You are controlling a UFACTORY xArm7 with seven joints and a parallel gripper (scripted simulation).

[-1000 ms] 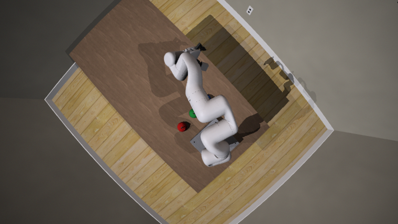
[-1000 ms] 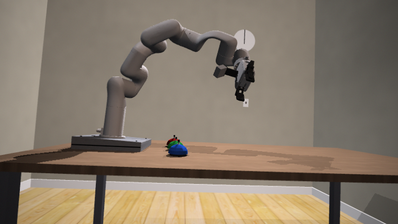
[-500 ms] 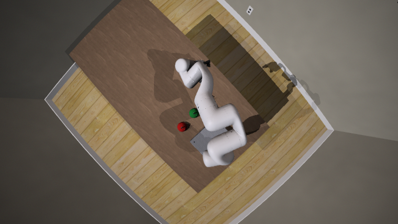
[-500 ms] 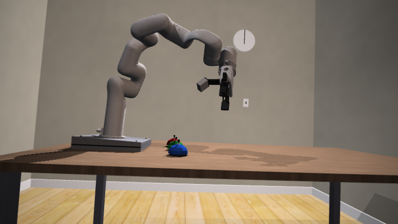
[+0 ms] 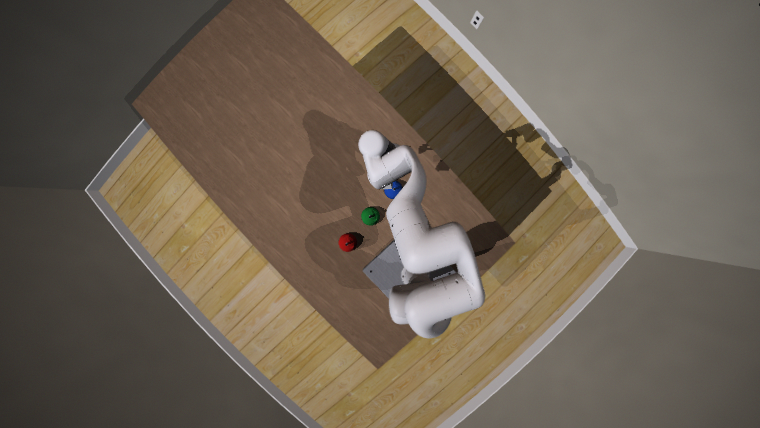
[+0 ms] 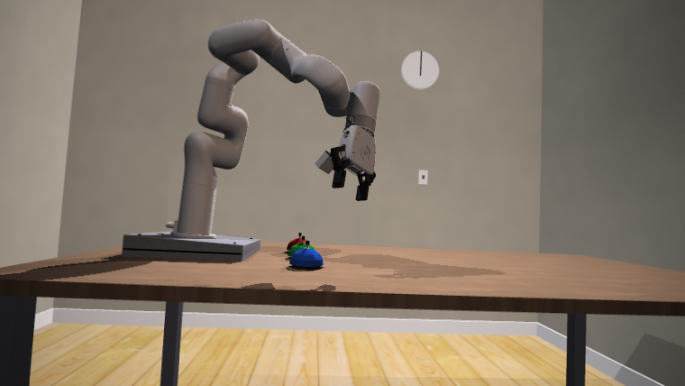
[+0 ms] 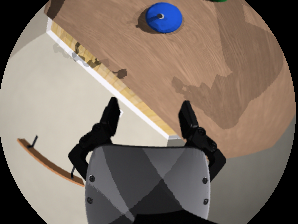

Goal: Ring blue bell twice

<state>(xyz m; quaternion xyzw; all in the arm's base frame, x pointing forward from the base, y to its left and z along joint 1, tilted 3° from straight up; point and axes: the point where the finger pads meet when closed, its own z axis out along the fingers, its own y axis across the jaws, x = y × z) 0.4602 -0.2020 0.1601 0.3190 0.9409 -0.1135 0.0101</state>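
Now: the blue bell 100 mm behind my hand, 50 mm to the left of it and 150 mm below it. The rest, counted from my hand: red bell 170 mm behind, 360 mm to the left, 150 mm below; then green bell 140 mm behind, 200 mm to the left, 150 mm below.
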